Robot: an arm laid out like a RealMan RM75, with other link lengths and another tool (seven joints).
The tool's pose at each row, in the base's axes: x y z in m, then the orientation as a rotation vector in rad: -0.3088 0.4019 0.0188 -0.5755 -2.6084 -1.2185; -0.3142 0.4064 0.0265 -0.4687 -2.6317 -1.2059; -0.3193 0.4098 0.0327 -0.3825 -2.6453 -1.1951; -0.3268 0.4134 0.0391 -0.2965 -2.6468 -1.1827; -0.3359 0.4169 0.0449 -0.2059 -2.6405 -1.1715; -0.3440 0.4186 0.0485 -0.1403 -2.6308 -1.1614; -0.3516 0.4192 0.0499 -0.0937 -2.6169 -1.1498; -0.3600 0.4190 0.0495 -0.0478 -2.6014 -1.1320; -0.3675 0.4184 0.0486 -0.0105 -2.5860 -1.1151; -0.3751 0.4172 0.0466 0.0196 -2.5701 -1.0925; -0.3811 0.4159 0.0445 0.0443 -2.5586 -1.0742; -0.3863 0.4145 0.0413 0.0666 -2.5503 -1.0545; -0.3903 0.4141 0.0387 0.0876 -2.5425 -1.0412; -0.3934 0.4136 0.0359 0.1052 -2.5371 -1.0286
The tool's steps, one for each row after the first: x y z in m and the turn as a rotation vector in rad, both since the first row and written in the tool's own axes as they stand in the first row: 0.0087 0.0056 -0.0013 0.0221 0.0294 -0.0649; 0.0163 0.0097 -0.0026 0.0394 0.0552 -0.1161; 0.0262 0.0130 -0.0037 0.0560 0.0892 -0.1626; 0.0373 0.0151 -0.0046 0.0710 0.1293 -0.2100; 0.0463 0.0151 -0.0054 0.0825 0.1620 -0.2429; 0.0538 0.0132 -0.0057 0.0930 0.1915 -0.2630; 0.0612 0.0092 -0.0054 0.1075 0.2231 -0.2815; 0.0675 0.0050 -0.0051 0.1208 0.2513 -0.2954; 0.0734 -0.0004 -0.0046 0.1376 0.2788 -0.3038; 0.0777 -0.0052 -0.0041 0.1514 0.2998 -0.3117; 0.0810 -0.0104 -0.0031 0.1664 0.3174 -0.3193; 0.0836 -0.0142 -0.0016 0.1767 0.3328 -0.3276; 0.0853 -0.0177 -0.0002 0.1866 0.3448 -0.3348
